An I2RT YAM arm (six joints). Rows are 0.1 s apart.
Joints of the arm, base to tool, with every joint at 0 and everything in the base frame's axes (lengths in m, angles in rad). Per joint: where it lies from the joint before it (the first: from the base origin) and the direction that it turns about. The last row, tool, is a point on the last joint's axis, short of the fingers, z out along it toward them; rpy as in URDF.
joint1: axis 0 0 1 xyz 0 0 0.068
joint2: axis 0 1 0 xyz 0.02 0.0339 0.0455
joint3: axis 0 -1 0 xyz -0.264 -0.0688 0
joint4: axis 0 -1 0 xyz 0.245 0.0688 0.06
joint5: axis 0 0 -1 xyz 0.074 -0.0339 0.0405
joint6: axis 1 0 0 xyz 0.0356 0 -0.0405
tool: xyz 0 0 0 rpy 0 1.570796 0
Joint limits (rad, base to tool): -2.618..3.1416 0..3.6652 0..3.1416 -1.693..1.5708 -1.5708..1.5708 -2.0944..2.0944
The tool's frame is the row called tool.
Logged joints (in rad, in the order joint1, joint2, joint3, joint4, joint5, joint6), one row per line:
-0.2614 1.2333 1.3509 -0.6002 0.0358 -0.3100
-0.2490 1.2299 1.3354 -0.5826 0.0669 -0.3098
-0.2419 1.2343 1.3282 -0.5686 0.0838 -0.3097
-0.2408 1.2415 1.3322 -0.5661 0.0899 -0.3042
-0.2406 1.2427 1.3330 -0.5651 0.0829 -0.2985
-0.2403 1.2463 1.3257 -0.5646 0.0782 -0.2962
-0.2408 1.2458 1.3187 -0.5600 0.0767 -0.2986
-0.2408 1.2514 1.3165 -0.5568 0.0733 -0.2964
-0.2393 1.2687 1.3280 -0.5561 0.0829 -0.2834
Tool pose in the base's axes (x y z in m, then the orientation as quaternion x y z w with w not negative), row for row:
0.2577 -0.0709 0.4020 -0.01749 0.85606 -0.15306 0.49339
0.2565 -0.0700 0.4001 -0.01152 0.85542 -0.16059 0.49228
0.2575 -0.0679 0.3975 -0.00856 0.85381 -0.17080 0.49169
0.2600 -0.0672 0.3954 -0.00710 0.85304 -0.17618 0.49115
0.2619 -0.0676 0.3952 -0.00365 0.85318 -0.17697 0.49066
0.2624 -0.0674 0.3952 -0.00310 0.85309 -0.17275 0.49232
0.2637 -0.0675 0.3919 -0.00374 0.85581 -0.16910 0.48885
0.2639 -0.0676 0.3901 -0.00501 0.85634 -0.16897 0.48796
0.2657 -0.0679 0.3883 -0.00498 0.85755 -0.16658 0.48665
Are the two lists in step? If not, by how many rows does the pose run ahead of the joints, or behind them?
The pose runs 1 row behind the joints: the pose in row i belongs to the joints in row i - 1.
